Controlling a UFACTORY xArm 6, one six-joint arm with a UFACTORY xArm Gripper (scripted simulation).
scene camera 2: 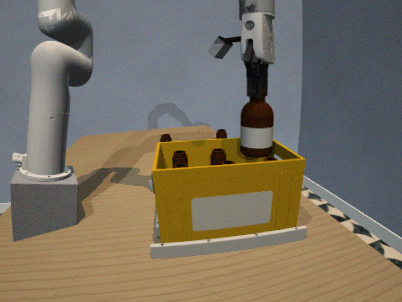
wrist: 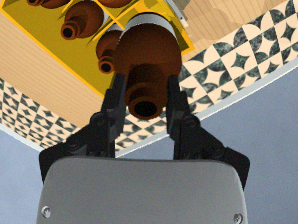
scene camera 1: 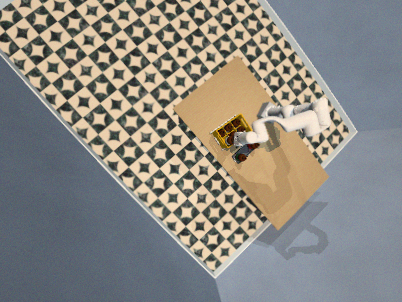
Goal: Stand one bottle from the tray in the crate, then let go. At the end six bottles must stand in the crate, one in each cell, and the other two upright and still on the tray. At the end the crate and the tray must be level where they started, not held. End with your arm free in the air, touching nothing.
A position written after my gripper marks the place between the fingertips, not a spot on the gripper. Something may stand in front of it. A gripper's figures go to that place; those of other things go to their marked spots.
Labels:
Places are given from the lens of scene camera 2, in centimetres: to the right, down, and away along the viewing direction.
my gripper (scene camera 2: 257,96): 12, -12, 52
white strip (scene camera 2: 228,244): 5, 18, 44

